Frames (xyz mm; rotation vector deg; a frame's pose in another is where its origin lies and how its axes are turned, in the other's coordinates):
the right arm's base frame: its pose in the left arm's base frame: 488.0 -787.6 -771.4 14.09 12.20 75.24
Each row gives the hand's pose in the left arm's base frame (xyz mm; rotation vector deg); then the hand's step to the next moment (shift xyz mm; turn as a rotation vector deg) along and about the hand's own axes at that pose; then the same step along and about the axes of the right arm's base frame.
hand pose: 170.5 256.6 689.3 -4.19 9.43 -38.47
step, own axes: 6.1 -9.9 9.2 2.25 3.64 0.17
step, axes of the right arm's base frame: -11.2 -0.1 9.8 2.37 -3.52 0.55
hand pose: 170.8 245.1 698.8 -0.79 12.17 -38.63
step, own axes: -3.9 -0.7 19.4 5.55 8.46 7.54
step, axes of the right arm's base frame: 0.6 5.6 19.0 5.23 -7.81 8.41
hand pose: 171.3 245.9 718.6 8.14 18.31 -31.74
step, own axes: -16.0 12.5 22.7 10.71 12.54 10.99
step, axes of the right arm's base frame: 12.6 11.5 25.2 7.09 -13.96 12.15
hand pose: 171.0 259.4 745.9 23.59 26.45 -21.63
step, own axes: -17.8 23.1 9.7 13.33 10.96 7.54
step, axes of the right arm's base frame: 18.4 12.9 20.9 6.82 -15.69 7.88
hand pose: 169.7 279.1 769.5 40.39 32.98 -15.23
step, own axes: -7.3 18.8 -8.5 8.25 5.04 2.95
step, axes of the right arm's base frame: 18.8 8.8 7.0 3.78 -9.01 2.57
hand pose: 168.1 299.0 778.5 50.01 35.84 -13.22
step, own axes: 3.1 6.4 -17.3 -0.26 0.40 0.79
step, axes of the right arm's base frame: 16.7 4.2 -7.3 -0.30 -0.13 0.86
